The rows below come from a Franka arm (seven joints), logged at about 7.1 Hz.
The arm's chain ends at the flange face. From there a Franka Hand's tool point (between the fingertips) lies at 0.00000 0.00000 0.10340 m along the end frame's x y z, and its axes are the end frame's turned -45 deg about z.
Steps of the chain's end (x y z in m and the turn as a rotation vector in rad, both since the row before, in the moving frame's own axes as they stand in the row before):
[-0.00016 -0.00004 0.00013 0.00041 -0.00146 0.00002]
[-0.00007 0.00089 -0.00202 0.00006 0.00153 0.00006]
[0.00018 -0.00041 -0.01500 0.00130 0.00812 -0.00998]
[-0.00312 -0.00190 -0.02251 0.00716 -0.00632 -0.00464]
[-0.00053 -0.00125 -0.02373 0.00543 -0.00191 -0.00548]
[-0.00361 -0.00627 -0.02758 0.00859 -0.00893 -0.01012]
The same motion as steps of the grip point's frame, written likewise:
[-0.00016 -0.00028 0.00013 0.00132 -0.00074 0.00002]
[-0.00056 0.00069 -0.00202 -0.00104 0.00112 0.00006]
[0.00111 0.00033 -0.01500 -0.00482 0.00666 -0.00998]
[-0.00080 -0.00454 -0.02251 0.00953 0.00059 -0.00464]
[0.00077 -0.00180 -0.02373 0.00519 0.00249 -0.00548]
[0.00185 -0.00827 -0.02759 0.01239 -0.00024 -0.01012]

